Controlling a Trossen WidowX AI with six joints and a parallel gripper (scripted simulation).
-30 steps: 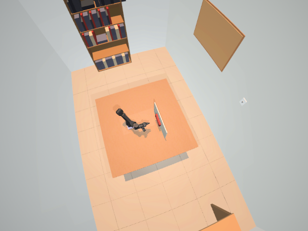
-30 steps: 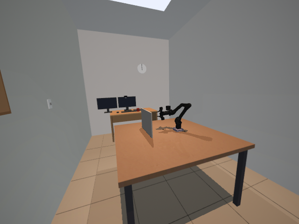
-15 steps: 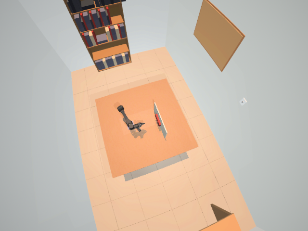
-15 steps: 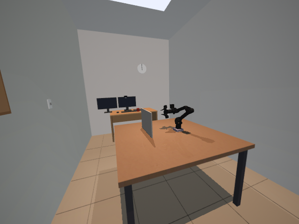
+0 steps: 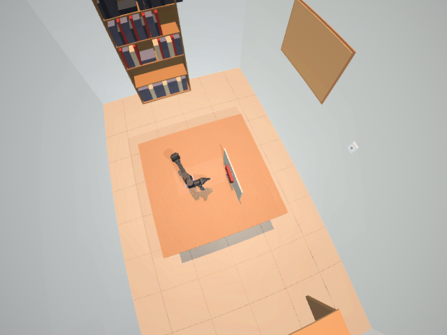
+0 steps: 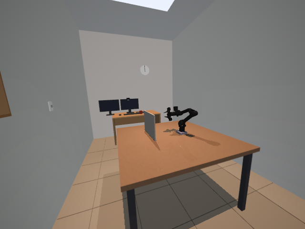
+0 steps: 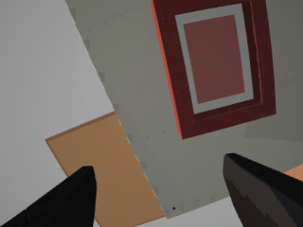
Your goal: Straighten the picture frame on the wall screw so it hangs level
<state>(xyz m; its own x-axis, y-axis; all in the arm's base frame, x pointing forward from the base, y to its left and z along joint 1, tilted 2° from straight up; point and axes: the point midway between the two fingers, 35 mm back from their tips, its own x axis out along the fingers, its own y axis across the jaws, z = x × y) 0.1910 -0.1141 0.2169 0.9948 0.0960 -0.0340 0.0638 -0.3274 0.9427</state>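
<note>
Right now my gripper tip is 200 mm short of the red picture frame, 30 mm to the right of it and 90 mm above it. From my gripper tip the other things lie so: grey wall panel (210 mm ahead, 20 mm to the left, 100 mm below).
</note>
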